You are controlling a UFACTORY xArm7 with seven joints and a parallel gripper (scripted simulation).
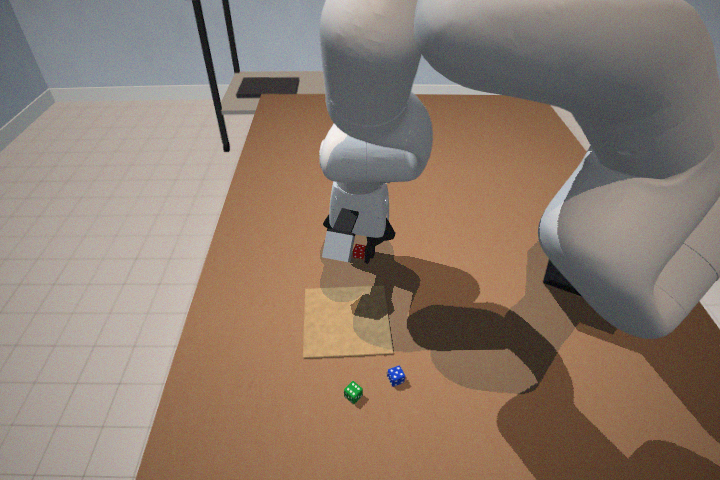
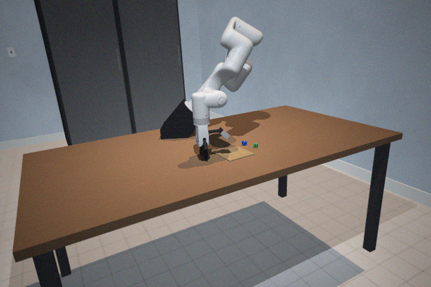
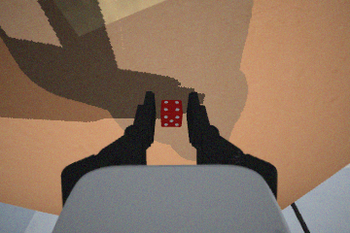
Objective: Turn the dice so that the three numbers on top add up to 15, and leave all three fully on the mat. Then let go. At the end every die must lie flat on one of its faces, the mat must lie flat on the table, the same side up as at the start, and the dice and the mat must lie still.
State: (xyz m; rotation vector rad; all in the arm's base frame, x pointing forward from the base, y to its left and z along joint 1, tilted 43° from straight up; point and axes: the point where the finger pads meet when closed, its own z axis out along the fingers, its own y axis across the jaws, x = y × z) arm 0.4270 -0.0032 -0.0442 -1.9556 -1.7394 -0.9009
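Right now the red die is 10 mm to the right of my hand and 10 mm below it. From my hand the other things lie so: blue die: 120 mm behind, 240 mm to the left, 10 mm below; then tan mat: 20 mm behind, 150 mm to the left, 20 mm below; then green die: 60 mm behind, 280 mm to the left, 10 mm below.
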